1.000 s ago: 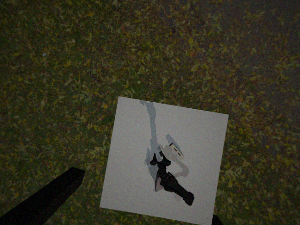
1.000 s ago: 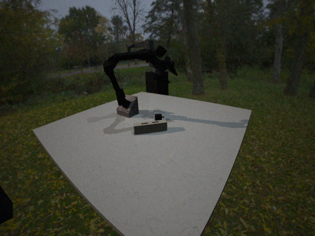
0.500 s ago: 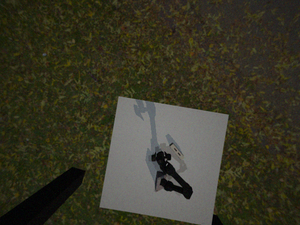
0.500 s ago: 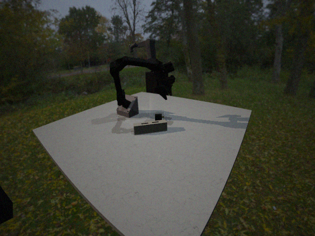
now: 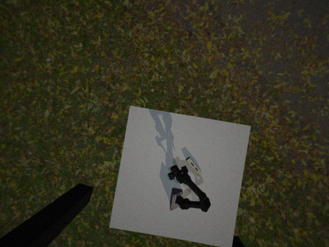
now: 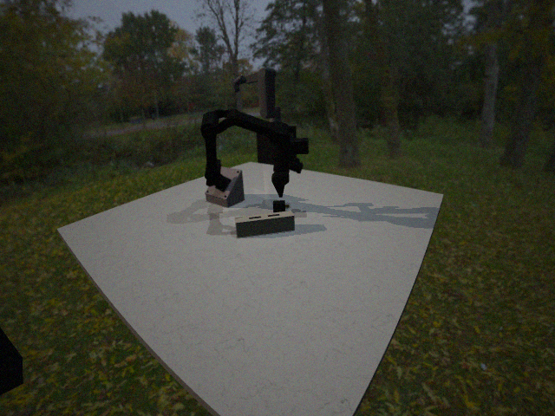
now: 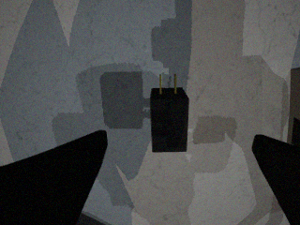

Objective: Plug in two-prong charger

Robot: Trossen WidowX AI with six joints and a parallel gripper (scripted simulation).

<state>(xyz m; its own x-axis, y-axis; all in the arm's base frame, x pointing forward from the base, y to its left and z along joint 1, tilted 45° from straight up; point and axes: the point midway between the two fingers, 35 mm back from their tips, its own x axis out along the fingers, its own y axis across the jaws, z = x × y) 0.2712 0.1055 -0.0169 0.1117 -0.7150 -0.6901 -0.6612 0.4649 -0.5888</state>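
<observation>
The black two-prong charger lies 1 cm to the left of my gripper tip and 6 cm below it.
</observation>
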